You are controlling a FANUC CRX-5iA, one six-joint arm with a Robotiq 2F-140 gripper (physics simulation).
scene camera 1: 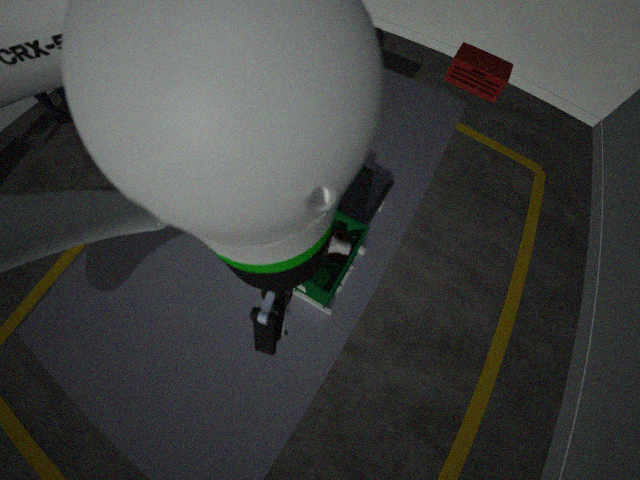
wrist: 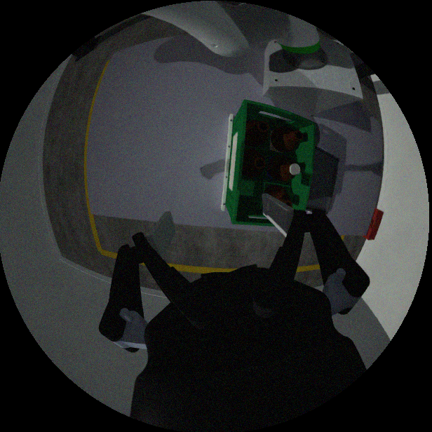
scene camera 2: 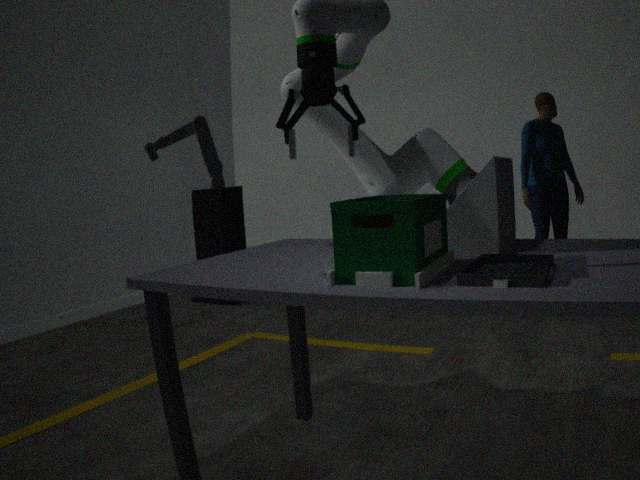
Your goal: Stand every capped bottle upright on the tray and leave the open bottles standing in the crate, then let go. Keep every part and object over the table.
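Places are measured from the arm's base along level axes (x back, y right, z up), in millimetres.
Where they show: gripper, fingertip midpoint: point(scene camera 2: 322, 157); arm's base at its link origin: point(scene camera 2: 470, 194).
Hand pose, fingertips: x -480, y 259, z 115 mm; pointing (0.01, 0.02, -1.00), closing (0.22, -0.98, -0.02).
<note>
Each offset is from my fingertips to the top centre of the thing. "pt": to the spot under its first point. Level surfaces: height alone.
My gripper point(scene camera 2: 322, 149) point(wrist: 217, 211) is open and empty, pointing down, high above the table and the crate's top; in scene camera 1 one finger shows and the arm hides the other. The green crate @[dy -138, dx +73, dz -99 mm] point(scene camera 1: 330, 281) point(scene camera 2: 374, 248) point(wrist: 241, 131) stands upright on the table. In the wrist view several brown bottles stand in it: one has a white cap point(wrist: 295, 169), in the row nearer the tray. An uncapped bottle point(wrist: 287, 139) is beside it; my finger partly covers another bottle point(wrist: 277, 192). The dark tray @[dy -414, dx +57, dz -248 mm] point(scene camera 1: 385, 191) point(scene camera 2: 527, 279) point(wrist: 327, 170) lies beside the crate; no bottle shows on it.
White brackets @[pt dy -133, dx -75, dz -258 mm] point(scene camera 2: 373, 279) point(wrist: 227, 165) edge the crate's foot on the table @[dz -274 mm] point(scene camera 1: 206, 372) point(scene camera 2: 232, 268) point(wrist: 150, 125). A grey slanted mount point(scene camera 2: 505, 206) point(wrist: 312, 82) stands behind the tray. A red box point(scene camera 1: 478, 72) point(wrist: 375, 224), a second arm's black stand point(scene camera 2: 218, 222) and a person point(scene camera 2: 547, 155) are beyond the table.
</note>
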